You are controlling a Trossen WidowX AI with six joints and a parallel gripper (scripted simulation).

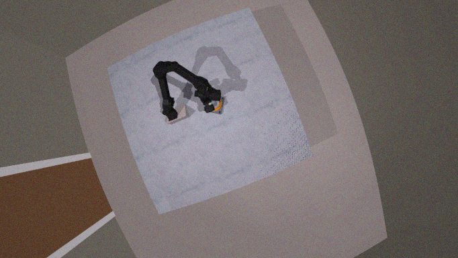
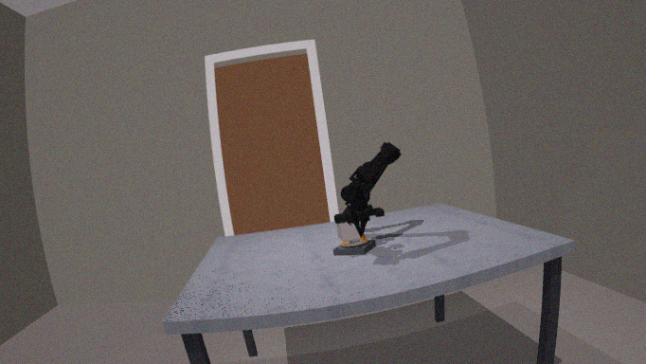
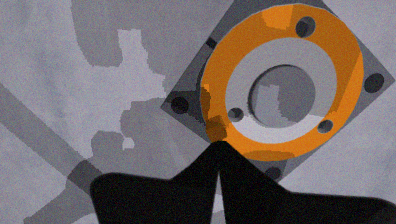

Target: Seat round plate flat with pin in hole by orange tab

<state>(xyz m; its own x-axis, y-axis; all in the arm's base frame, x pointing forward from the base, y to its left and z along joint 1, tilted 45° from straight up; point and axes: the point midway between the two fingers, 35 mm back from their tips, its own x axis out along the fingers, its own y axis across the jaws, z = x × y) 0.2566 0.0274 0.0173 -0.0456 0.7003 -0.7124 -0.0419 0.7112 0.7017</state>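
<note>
My gripper tip is now 4 cm to the left of the base, 4 cm short of it and 2 cm above it.
</note>
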